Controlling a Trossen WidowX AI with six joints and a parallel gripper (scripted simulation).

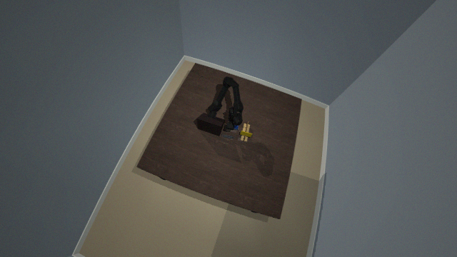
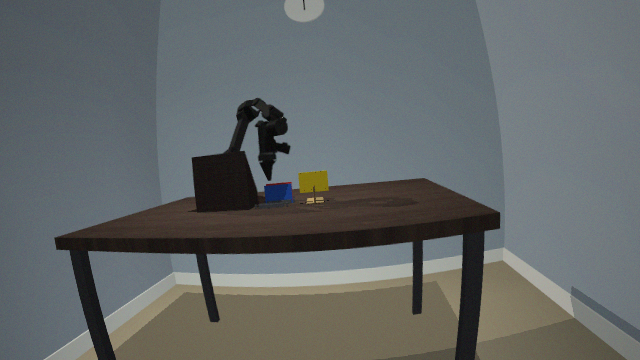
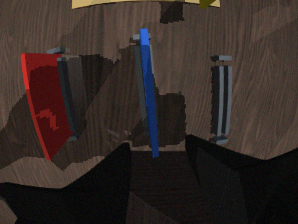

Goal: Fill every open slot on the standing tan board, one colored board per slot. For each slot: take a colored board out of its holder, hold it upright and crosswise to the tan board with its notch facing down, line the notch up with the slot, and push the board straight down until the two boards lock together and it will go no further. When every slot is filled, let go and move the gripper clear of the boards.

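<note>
The blue board is 30 mm ahead of my gripper tip and 70 mm below it. Also, from my gripper tip: red board (30 mm ahead, 100 mm to the left, 70 mm below); yellow board (160 mm ahead, 60 mm to the right, 30 mm below); tan board (160 mm ahead, 10 mm to the right, 60 mm below).
</note>
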